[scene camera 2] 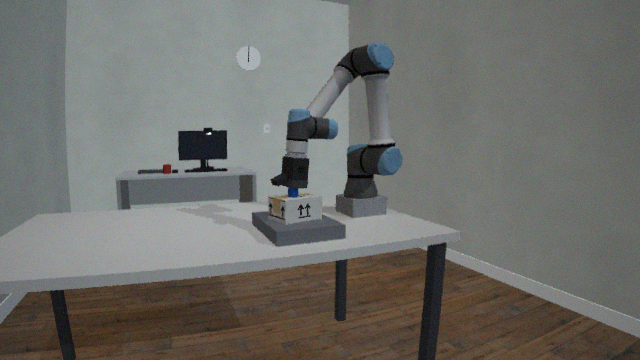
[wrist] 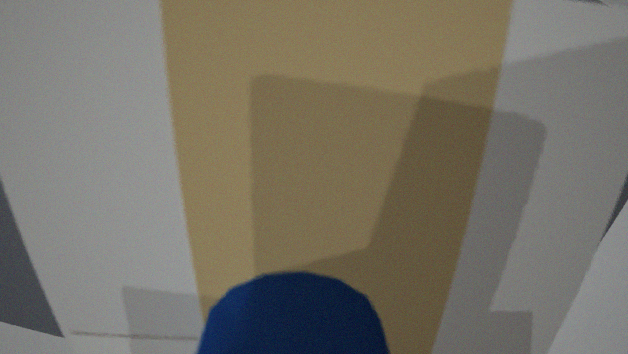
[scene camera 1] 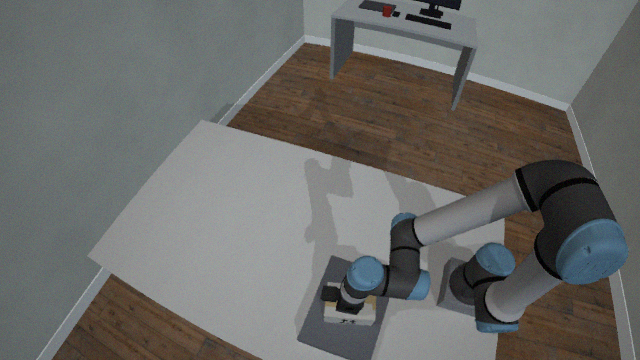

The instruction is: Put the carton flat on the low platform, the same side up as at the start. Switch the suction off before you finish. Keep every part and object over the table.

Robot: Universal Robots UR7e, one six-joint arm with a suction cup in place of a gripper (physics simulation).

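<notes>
The white carton, with tan tape across its top and arrows pointing up on its sides, looks upright and level. It appears to rest within the top of the low grey platform; any small gap under it is too fine to tell. My gripper, a blue suction cup, is down on the taped top and looks attached, with no gap visible between them. The cup is hidden in scene camera 1 by the wrist and the black camera housing.
The platform stands on the white table, near its front edge. The arm's base stands to the right of the platform. A separate desk with a monitor and a red cup stands beyond the table.
</notes>
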